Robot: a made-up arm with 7 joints. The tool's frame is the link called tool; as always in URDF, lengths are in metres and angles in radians. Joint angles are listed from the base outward.
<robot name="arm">
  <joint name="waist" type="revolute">
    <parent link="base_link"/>
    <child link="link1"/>
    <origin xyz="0.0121 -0.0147 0.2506" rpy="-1.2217 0 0"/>
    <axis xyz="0 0 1"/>
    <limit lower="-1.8" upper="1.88"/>
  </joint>
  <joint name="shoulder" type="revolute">
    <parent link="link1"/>
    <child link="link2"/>
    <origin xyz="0.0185 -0.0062 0.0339" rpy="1.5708 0 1.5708"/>
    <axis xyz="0 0 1"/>
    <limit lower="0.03" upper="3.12"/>
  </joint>
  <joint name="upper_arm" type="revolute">
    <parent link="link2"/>
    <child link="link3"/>
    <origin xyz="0.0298 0.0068 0.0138" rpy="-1.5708 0 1.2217"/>
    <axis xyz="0 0 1"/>
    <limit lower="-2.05" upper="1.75"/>
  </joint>
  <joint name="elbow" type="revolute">
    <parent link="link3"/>
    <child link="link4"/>
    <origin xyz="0.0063 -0.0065 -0.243" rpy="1.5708 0 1.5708"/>
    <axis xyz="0 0 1"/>
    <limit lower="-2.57" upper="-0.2"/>
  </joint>
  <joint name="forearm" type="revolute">
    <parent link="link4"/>
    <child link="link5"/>
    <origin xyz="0.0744 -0.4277 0.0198" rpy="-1.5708 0 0"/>
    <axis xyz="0 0 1"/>
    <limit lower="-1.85" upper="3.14"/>
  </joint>
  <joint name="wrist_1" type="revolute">
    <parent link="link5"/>
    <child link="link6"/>
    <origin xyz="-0.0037 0.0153 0.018" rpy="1.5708 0 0"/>
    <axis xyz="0 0 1"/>
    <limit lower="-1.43" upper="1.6"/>
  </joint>
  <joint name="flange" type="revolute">
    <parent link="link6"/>
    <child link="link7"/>
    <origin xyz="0.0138 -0.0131 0.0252" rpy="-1.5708 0 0"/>
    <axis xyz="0 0 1"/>
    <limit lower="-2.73" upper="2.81"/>
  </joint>
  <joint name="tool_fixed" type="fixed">
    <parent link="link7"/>
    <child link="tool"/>
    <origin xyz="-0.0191 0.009 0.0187" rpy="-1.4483 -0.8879 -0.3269"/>
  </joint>
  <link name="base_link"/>
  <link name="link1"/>
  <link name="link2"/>
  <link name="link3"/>
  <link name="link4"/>
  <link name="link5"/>
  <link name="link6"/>
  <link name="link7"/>
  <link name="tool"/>
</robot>
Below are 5 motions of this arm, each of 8 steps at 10 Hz.
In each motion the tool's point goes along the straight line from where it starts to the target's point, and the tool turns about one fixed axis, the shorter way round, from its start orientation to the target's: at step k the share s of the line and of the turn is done. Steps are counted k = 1, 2, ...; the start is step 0. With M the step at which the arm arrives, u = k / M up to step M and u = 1 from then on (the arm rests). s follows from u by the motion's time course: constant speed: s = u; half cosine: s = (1 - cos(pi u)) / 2; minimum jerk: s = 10 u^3 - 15 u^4 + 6 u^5.
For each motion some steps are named. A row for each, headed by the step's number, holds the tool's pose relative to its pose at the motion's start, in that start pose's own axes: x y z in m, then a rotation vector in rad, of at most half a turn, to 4 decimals.
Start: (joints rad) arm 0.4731 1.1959 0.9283 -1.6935 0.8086 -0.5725 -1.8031
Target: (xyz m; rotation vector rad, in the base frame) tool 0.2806 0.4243 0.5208 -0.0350 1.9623 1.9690
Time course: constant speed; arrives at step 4
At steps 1, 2, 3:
1: -0.0079 0.0327 -0.0236 -0.0742 0.0025 0.0008
2: -0.0159 0.0653 -0.0471 -0.1483 0.0049 0.0016
3: -0.0238 0.0980 -0.0707 -0.2225 0.0074 0.0024

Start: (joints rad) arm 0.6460 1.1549 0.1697 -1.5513 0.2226 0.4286 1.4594
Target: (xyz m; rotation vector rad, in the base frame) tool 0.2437 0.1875 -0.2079 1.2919 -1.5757 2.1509
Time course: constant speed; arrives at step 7
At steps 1, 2, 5, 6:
1: 0.0309 0.0332 0.0291 0.0018 0.0216 -0.1245
2: 0.0618 0.0664 0.0582 0.0036 0.0432 -0.2490
5: 0.1544 0.1660 0.1455 0.0089 0.1080 -0.6225
6: 0.1853 0.1992 0.1747 0.0107 0.1296 -0.7470

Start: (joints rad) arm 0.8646 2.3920 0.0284 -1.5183 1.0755 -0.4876 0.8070
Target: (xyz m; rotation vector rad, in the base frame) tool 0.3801 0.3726 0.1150 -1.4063 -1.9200 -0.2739
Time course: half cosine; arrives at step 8
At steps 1, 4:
1: 0.0032 0.0024 0.0028 -0.0411 0.0404 0.0037
4: 0.0414 0.0320 0.0371 -0.5395 0.5307 0.0491

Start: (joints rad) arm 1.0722 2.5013 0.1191 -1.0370 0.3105 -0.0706 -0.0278
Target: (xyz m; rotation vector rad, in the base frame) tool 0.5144 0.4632 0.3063 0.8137 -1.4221 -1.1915
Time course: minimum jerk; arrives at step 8
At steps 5, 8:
5: 0.0129 0.0277 -0.0006 0.0542 0.4472 -0.6919
8: 0.0178 0.0382 -0.0009 0.0747 0.6170 -0.9547

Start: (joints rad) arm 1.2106 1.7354 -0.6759 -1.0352 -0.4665 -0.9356 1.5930
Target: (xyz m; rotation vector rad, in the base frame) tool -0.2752 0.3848 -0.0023 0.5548 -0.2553 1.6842
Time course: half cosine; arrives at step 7
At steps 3, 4, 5, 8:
3: -0.0567 0.0671 0.0785 0.1451 0.2497 -0.0062
4: -0.0891 0.1055 0.1234 0.2282 0.3927 -0.0098
5: -0.1183 0.1401 0.1639 0.3030 0.5215 -0.0130
8: -0.1458 0.1725 0.2019 0.3732 0.6424 -0.0160

